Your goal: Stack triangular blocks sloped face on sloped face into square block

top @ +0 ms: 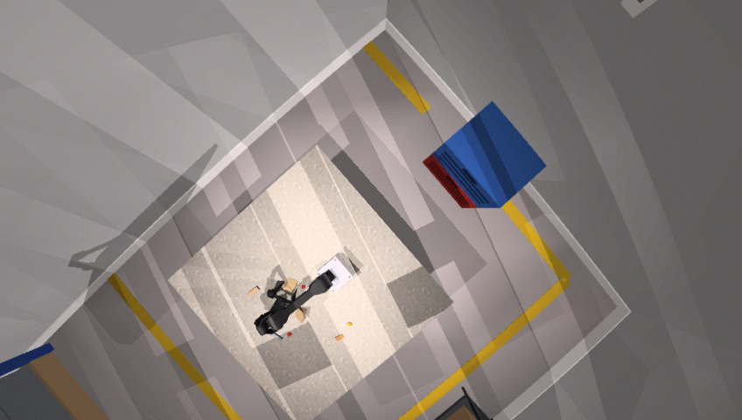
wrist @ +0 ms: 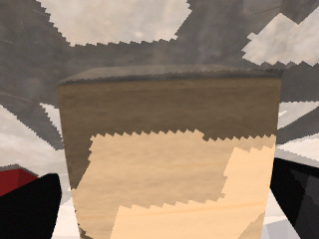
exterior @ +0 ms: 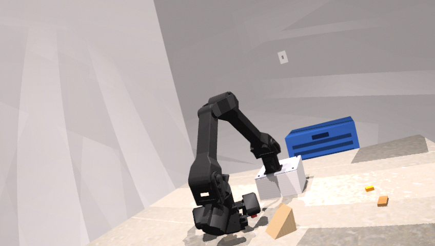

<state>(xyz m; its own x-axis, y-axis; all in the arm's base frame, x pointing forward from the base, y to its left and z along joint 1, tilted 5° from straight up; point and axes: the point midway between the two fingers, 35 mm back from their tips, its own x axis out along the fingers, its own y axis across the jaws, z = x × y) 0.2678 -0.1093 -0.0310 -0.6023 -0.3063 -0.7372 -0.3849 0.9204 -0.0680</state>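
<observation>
My gripper tip is now 60 mm past the red cube, 60 mm to the right of it and 10 mm above it. The rest, counted from my gripper tip: lighter block: 10 mm above.
</observation>
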